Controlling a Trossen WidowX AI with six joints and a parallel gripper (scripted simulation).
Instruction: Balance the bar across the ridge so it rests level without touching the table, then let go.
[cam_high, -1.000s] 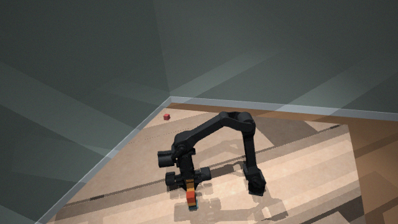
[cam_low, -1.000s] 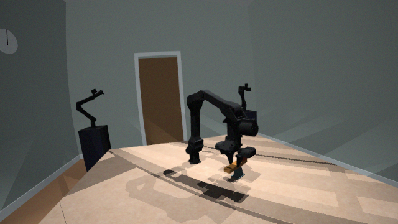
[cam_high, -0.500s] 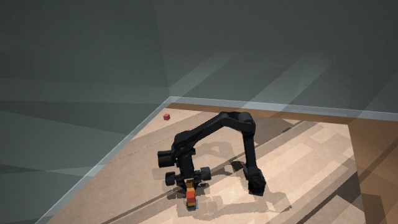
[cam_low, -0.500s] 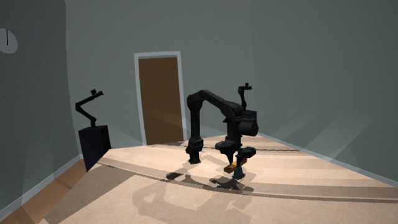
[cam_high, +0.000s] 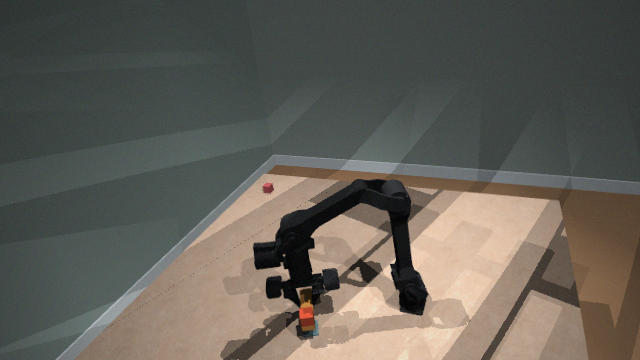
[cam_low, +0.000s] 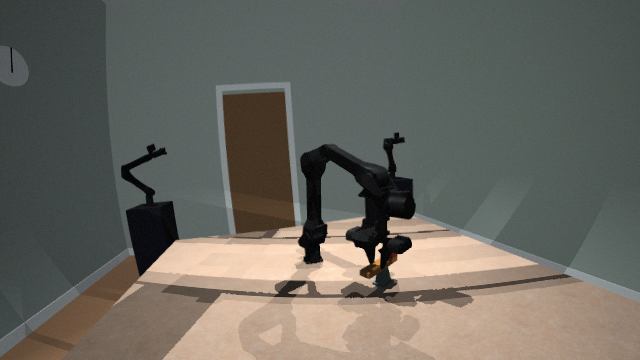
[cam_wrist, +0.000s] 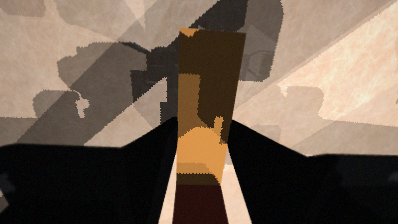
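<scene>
My gripper tip is 30 mm to the right of the bar, 20 mm past it and 10 mm below it. Round my gripper tip: red cube: 630 mm to the right, 480 mm ahead, 50 mm below.
</scene>
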